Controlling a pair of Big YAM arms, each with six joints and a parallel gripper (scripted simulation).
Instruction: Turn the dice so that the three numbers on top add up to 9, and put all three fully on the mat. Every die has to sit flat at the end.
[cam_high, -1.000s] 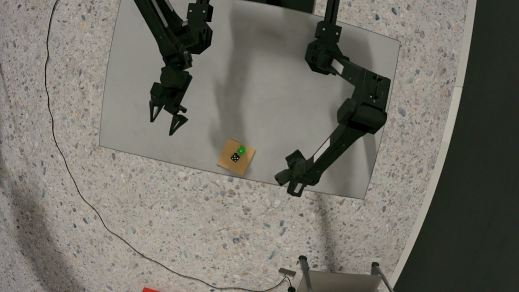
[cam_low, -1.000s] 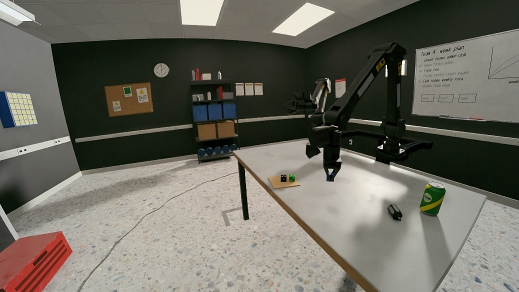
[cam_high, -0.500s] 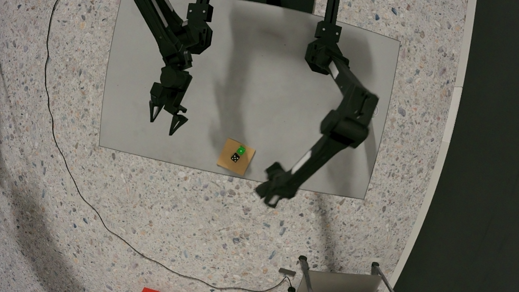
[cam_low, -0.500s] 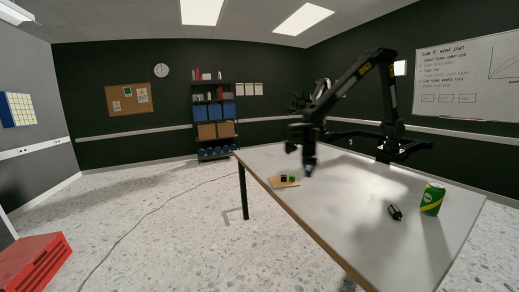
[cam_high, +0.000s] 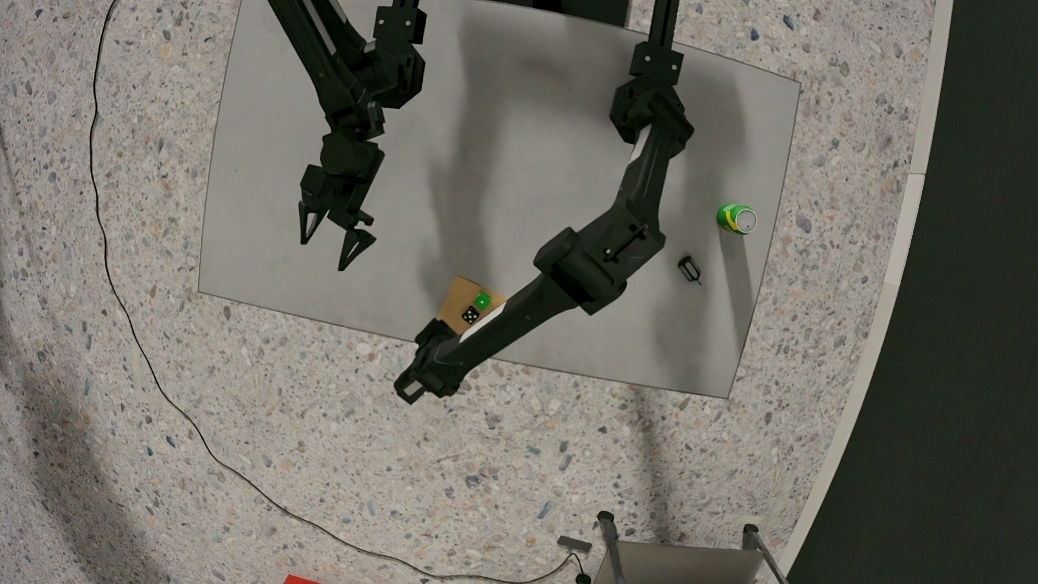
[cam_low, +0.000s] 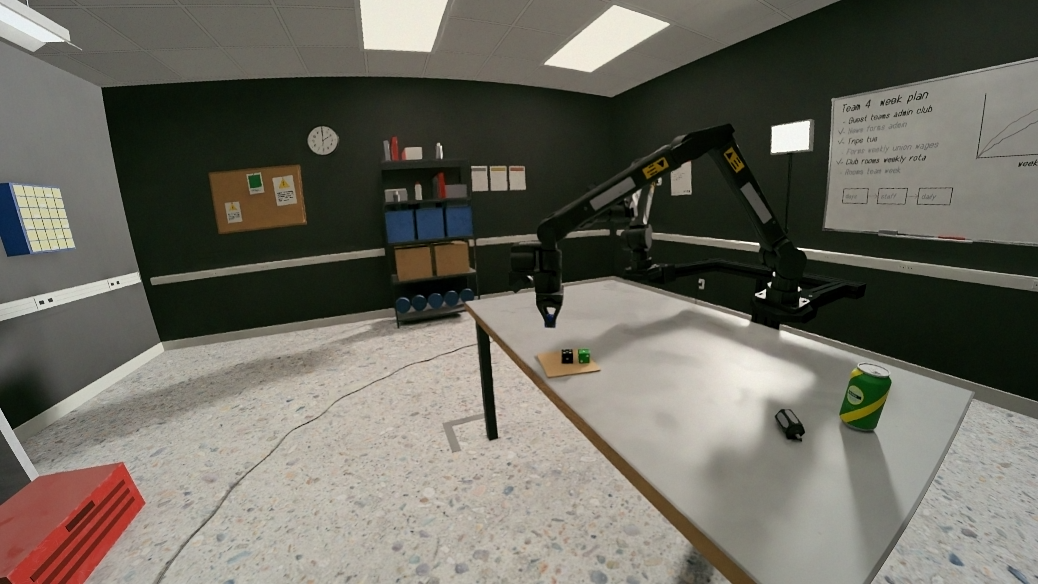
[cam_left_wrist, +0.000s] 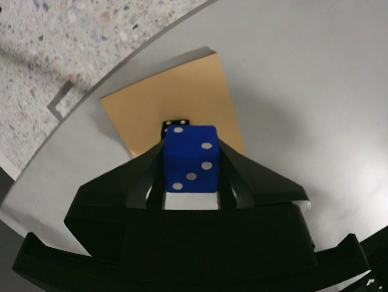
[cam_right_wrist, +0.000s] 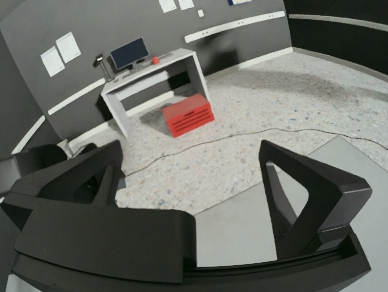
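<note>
My left hand is 90 mm above the black die, 40 mm to the right of it and 30 mm past it. The rest, counted from my left hand: blue die right at my left hand; brown square mat 110 mm below, 40 mm to the left, 30 mm behind; green die 90 mm below, 70 mm behind, 60 mm to the left.
</note>
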